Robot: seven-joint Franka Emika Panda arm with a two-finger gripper.
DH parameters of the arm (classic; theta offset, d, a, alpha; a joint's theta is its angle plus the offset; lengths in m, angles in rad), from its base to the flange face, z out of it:
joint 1: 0 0.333 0 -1.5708
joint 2: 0 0 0 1.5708
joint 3: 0 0.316 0.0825 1.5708
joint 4: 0 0 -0.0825 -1.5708
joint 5: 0 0.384 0 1.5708
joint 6: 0 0 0.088 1.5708
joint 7: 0 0.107 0 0
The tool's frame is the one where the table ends.
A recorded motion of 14 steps. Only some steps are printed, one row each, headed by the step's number.
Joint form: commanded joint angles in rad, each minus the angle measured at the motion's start. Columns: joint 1, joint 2, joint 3, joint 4, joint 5, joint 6, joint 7.
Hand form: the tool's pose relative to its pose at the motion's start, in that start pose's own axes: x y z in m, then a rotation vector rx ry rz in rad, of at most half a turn. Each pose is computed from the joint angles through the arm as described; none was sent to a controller.
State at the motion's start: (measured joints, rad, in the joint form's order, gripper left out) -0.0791 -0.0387 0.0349 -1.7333 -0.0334 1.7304 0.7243
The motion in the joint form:
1: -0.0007 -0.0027 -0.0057 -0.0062 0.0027 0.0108 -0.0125
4: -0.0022 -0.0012 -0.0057 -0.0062 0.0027 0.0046 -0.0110
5: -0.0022 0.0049 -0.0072 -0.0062 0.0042 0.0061 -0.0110
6: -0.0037 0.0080 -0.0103 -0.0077 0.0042 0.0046 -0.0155
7: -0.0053 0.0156 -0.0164 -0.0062 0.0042 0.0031 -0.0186
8: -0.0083 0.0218 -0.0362 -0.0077 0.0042 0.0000 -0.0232
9: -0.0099 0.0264 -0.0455 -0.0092 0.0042 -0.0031 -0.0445
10: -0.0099 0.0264 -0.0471 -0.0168 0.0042 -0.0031 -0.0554
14: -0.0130 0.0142 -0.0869 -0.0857 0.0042 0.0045 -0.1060
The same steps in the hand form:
1: 0.0021 0.0025 0.0006 0.0066 0.0037 -0.0058
4: 0.0024 0.0033 0.0020 0.0015 -0.0022 -0.0028
5: 0.0040 0.0028 0.0054 -0.0002 -0.0068 -0.0013
6: 0.0059 0.0045 0.0080 -0.0043 -0.0116 -0.0013
7: 0.0099 0.0066 0.0119 -0.0092 -0.0176 0.0031
8: 0.0185 0.0159 0.0168 -0.0166 -0.0264 0.0210
9: 0.0226 0.0204 0.0206 -0.0223 -0.0340 0.0104
10: 0.0224 0.0215 0.0242 -0.0269 -0.0401 0.0009
14: 0.0282 0.0460 0.0501 -0.0545 -0.0822 -0.0085

